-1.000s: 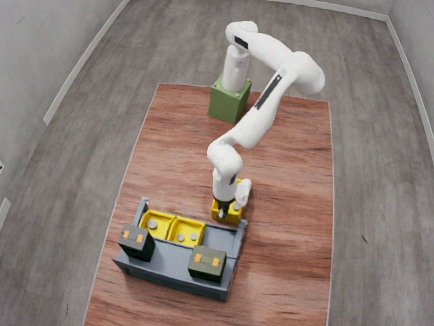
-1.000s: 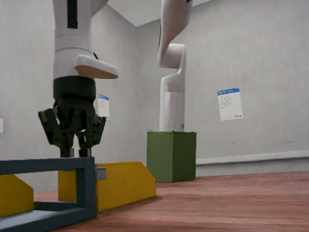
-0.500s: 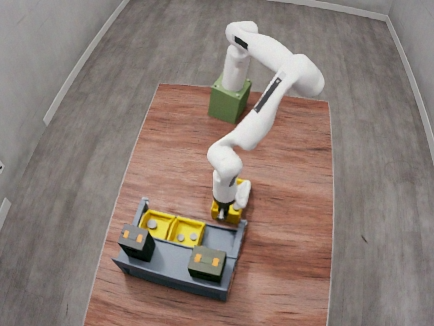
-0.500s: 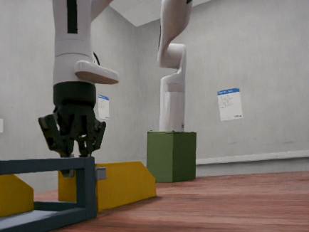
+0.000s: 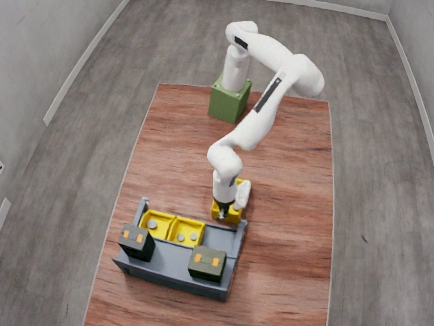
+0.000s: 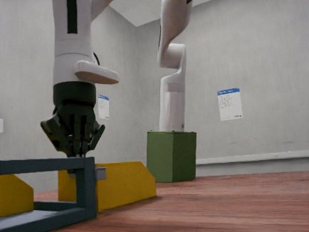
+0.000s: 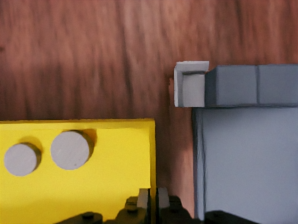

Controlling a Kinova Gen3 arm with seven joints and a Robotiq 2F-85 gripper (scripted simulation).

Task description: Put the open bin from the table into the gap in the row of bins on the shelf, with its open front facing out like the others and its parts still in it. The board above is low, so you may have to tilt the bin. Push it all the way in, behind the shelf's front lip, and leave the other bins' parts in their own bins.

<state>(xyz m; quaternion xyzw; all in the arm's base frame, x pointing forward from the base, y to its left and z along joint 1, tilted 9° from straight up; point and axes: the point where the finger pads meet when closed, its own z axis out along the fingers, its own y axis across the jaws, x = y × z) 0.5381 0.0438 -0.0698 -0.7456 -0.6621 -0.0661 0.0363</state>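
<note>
Now: hand 60 mm past the grey disc part, 60 mm above it and 30 mm to the right of it. Round my hand: grey shelf: 140 mm ahead, 130 mm to the right, 10 mm below.
</note>
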